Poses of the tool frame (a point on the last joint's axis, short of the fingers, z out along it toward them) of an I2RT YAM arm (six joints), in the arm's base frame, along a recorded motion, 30 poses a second.
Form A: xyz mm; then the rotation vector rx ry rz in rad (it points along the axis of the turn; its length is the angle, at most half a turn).
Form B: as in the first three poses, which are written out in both.
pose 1, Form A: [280.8 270.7 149.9 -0.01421 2.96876 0.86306]
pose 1, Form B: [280.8 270.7 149.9 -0.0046 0.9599 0.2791 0.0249]
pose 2, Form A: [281.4 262.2 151.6 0.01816 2.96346 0.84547]
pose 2, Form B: [281.4 262.2 151.6 0.0059 0.9612 0.2742 0.0299]
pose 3, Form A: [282.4 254.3 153.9 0.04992 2.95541 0.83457]
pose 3, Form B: [282.4 254.3 153.9 0.0162 0.9616 0.2716 0.0351]
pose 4, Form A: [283.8 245.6 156.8 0.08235 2.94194 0.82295]
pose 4, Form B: [283.8 245.6 156.8 0.0269 0.9618 0.2690 0.0428]
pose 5, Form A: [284.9 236.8 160.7 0.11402 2.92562 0.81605]
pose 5, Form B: [284.9 236.8 160.7 0.0375 0.9613 0.2681 0.0511]
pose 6, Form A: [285.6 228.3 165.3 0.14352 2.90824 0.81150]
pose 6, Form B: [285.6 228.3 165.3 0.0474 0.9604 0.2680 0.0594]
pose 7, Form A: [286.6 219.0 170.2 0.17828 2.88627 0.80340]
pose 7, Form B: [286.6 219.0 170.2 0.0593 0.9593 0.2670 0.0701]
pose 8, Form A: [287.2 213.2 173.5 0.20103 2.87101 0.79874]
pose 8, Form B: [287.2 213.2 173.5 0.0671 0.9583 0.2666 0.0773]
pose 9, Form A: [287.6 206.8 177.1 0.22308 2.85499 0.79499]
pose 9, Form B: [287.6 206.8 177.1 0.0748 0.9572 0.2665 0.0847]
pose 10, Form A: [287.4 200.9 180.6 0.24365 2.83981 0.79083]
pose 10, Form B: [287.4 200.9 180.6 0.0820 0.9560 0.2662 0.0917]
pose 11, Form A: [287.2 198.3 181.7 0.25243 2.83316 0.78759]
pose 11, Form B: [287.2 198.3 181.7 0.0851 0.9556 0.2656 0.0949]
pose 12, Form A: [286.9 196.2 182.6 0.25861 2.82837 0.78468]
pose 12, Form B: [286.9 196.2 182.6 0.0873 0.9553 0.2650 0.0974]
